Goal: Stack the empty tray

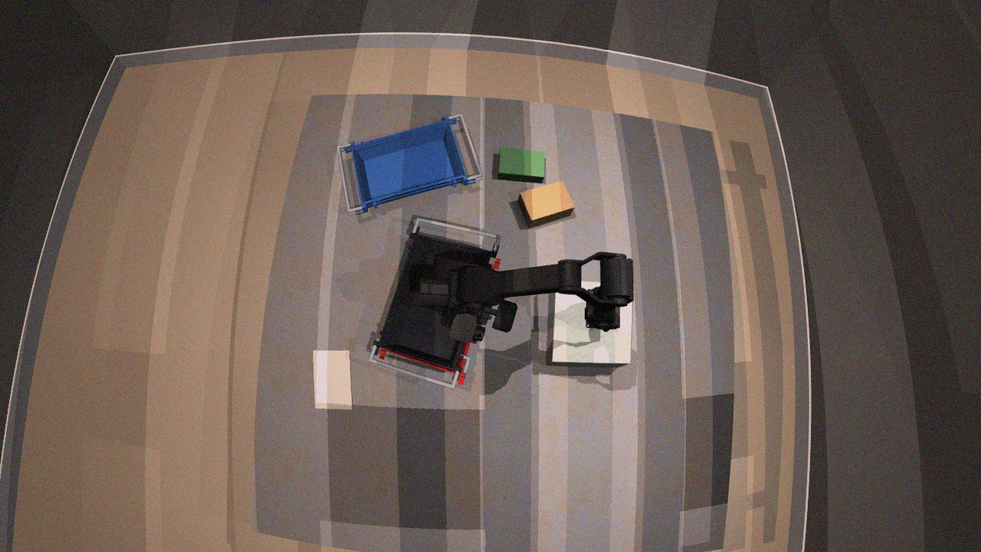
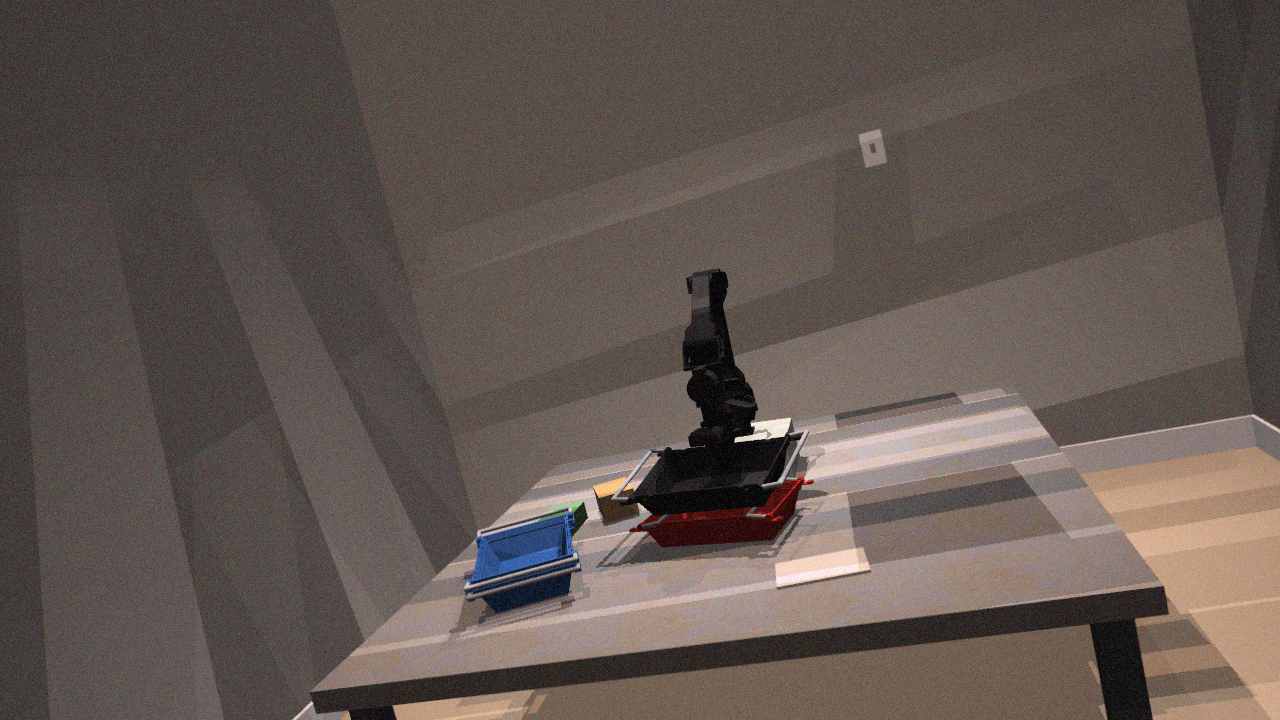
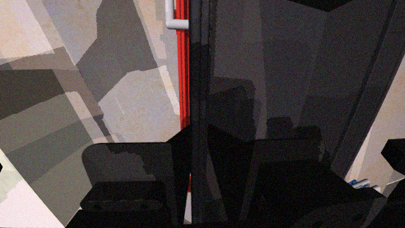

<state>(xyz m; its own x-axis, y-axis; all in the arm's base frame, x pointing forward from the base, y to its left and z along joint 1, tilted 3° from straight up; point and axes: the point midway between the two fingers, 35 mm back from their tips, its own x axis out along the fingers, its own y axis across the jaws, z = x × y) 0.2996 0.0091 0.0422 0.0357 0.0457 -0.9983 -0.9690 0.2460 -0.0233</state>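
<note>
My gripper tip is 8 cm short of the black tray, 2 cm to the left of it and 2 cm below it. From my gripper tip the other things lie so: orange block: 31 cm to the right, 18 cm behind, 8 cm below; then green block: 43 cm to the right, 12 cm behind, 9 cm below; then pale card: 34 cm ahead, 17 cm to the left, 10 cm below.
</note>
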